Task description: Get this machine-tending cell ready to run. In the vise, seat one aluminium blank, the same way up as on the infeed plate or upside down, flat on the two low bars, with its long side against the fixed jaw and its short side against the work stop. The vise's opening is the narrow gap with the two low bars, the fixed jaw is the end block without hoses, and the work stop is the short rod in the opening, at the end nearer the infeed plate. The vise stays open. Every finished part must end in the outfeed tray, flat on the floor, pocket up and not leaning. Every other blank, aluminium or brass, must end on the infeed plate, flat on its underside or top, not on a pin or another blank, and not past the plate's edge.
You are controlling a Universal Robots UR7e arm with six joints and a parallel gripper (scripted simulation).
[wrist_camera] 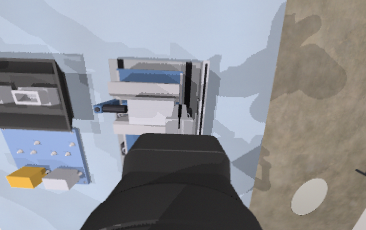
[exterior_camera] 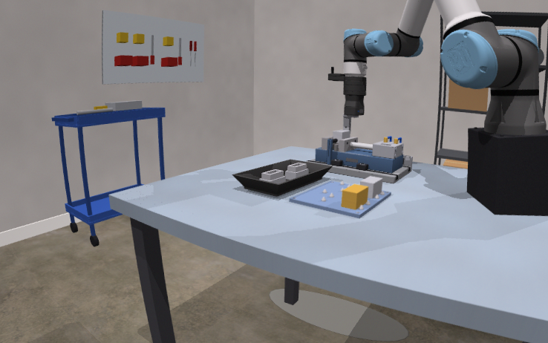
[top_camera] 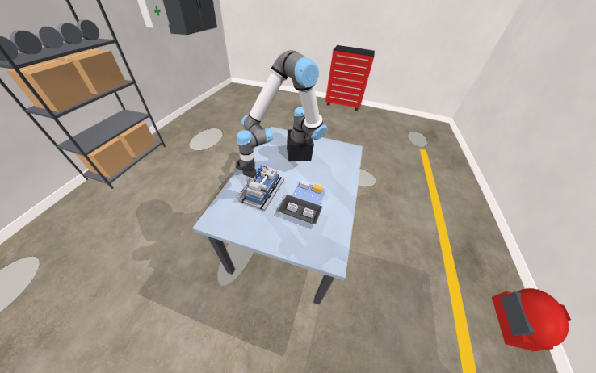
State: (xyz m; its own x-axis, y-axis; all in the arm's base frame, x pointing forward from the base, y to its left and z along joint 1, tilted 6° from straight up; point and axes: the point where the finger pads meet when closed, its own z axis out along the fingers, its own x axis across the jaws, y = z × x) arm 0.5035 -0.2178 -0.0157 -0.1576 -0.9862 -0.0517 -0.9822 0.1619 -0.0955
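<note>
Right now the vise is 80 mm below my hand, 60 mm to the left of it and 60 mm behind it. Also, from my hand: brass blank: 420 mm to the left, 150 mm behind, 100 mm below.
</note>
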